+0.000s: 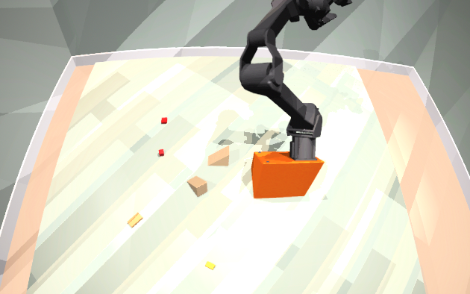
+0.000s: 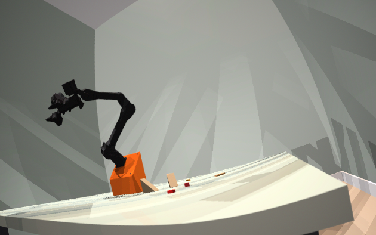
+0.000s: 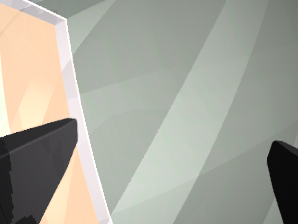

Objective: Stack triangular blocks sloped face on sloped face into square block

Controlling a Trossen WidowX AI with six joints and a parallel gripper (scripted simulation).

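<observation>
My gripper tip is 45 cm short of the tan triangular block, 44 cm above it and 38 cm to the right of it. Also, from my gripper tip: small red cube 58 cm ahead, 44 cm below, 24 cm to the left; then small yellow piece 62 cm to the left, 45 cm below, 42 cm ahead; then small tan piece 65 cm ahead, 49 cm to the left, 45 cm below.
</observation>
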